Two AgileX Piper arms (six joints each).
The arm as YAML. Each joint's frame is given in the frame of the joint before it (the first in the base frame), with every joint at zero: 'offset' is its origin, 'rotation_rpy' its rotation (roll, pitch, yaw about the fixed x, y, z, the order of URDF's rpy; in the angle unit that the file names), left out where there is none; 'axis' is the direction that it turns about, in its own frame. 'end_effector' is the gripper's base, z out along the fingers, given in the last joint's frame.
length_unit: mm
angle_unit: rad
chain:
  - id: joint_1
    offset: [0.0, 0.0, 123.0]
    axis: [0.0, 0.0, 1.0]
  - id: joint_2
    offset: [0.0, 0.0, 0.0]
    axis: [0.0, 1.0, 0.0]
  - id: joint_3
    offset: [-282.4, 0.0, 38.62]
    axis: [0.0, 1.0, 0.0]
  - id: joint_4
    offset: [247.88, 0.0, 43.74]
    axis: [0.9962, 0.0, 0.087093]
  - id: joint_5
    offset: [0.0, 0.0, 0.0]
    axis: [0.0, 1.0, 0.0]
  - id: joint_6
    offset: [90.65, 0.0, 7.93]
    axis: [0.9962, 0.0, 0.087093]
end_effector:
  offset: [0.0, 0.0, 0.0]
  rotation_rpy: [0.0, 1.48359, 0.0]
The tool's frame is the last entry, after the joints.
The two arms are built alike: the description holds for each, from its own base.
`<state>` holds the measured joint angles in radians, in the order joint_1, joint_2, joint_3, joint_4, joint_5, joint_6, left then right.
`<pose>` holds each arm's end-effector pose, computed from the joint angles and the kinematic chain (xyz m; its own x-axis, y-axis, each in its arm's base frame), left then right.
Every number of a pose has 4 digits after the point.
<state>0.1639 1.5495 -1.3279 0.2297 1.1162 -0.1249 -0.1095 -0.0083 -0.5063 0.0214 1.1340 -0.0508</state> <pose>0.3057 0.0694 0.3101 -0.9278 -0.1758 -0.3291 -0.2463 0.9512 0.1861 -0.0098 0.0029 0.2732 -0.5077 0.0138 -0.8614 0.0715 0.9971 -0.0261</pose>
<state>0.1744 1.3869 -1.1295 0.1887 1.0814 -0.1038 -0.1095 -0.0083 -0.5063 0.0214 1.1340 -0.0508</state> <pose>0.2593 0.0610 0.3019 -0.9295 -0.1780 -0.3231 -0.2367 0.9596 0.1522 -0.0098 0.0029 0.2732 -0.5077 0.0138 -0.8614 0.0715 0.9971 -0.0261</pose>
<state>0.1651 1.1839 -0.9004 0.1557 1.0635 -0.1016 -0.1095 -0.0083 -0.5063 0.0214 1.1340 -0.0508</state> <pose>0.2026 0.0463 0.2861 -0.9320 -0.1809 -0.3141 -0.2282 0.9661 0.1209 -0.0098 0.0029 0.2732 -0.5077 0.0138 -0.8614 0.0715 0.9971 -0.0261</pose>
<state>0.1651 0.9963 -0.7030 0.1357 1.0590 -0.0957 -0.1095 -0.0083 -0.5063 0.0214 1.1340 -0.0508</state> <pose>0.1525 0.0363 0.2652 -0.9333 -0.1846 -0.3079 -0.2258 0.9687 0.1035 -0.0098 0.0029 0.2732 -0.5077 0.0138 -0.8614 0.0715 0.9971 -0.0261</pose>
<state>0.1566 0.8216 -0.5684 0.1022 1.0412 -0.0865 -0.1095 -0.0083 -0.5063 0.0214 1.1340 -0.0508</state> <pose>0.1166 0.0265 0.2517 -0.9153 -0.1795 -0.3604 -0.2184 0.9734 0.0697 -0.0098 0.0029 0.2732 -0.5077 0.0138 -0.8614 0.0715 0.9971 -0.0261</pose>
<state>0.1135 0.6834 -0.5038 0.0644 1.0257 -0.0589 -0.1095 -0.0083 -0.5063 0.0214 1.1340 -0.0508</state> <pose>0.0957 0.0160 0.2484 -0.8893 -0.1270 -0.4393 -0.1597 0.9864 0.0383 -0.0098 0.0029 0.2732 -0.5077 0.0138 -0.8614 0.0715 0.9971 -0.0261</pose>
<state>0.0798 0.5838 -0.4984 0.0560 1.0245 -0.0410 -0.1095 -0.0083 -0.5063 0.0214 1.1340 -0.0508</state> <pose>0.0832 0.0110 0.2558 -0.8491 -0.0798 -0.5221 -0.1146 0.9928 0.0346 -0.0098 0.0029 0.2732 -0.5077 0.0138 -0.8614 0.0715 0.9971 -0.0261</pose>
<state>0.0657 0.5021 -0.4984 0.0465 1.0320 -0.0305 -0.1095 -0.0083 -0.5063 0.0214 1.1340 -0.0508</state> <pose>0.0717 0.0084 0.2617 -0.8099 -0.0599 -0.5835 -0.0942 0.9951 0.0285 -0.0098 0.0029 0.2732 -0.5077 0.0138 -0.8614 0.0715 0.9971 -0.0261</pose>
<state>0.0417 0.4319 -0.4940 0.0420 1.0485 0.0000 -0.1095 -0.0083 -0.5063 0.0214 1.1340 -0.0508</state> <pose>0.0608 0.0059 0.2642 -0.7831 -0.0117 -0.6218 -0.0479 0.9980 0.0415 -0.0098 0.0029 0.2732 -0.5077 0.0138 -0.8614 0.0715 0.9971 -0.0261</pose>
